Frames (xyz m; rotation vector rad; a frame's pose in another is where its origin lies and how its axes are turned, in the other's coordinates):
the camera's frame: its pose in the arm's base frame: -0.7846 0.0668 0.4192 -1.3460 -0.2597 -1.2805
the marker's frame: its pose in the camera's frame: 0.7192 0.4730 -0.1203 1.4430 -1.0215 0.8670
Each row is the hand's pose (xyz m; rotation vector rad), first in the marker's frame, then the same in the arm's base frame.
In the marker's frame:
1: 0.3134 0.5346 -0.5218 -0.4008 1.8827 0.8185
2: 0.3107 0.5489 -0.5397 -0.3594 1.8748 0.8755
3: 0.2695 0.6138 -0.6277 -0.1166 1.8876 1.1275
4: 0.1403 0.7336 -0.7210 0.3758 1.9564 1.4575
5: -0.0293 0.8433 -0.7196 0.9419 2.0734 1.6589
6: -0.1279 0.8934 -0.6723 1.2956 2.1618 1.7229
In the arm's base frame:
1: 0.2951 -0.0332 0.2856 -1.3355 1.0722 0.3179
2: 0.3063 -0.0271 0.2664 -1.3246 1.0916 0.3805
3: 0.3486 -0.0180 0.1579 -1.2173 1.2422 0.6556
4: 0.3414 -0.0193 -0.0414 -0.9075 1.5498 1.0264
5: 0.2355 -0.0343 -0.2127 -0.4732 1.8949 1.2517
6: 0.1370 -0.0446 -0.2810 -0.1808 2.1089 1.3123

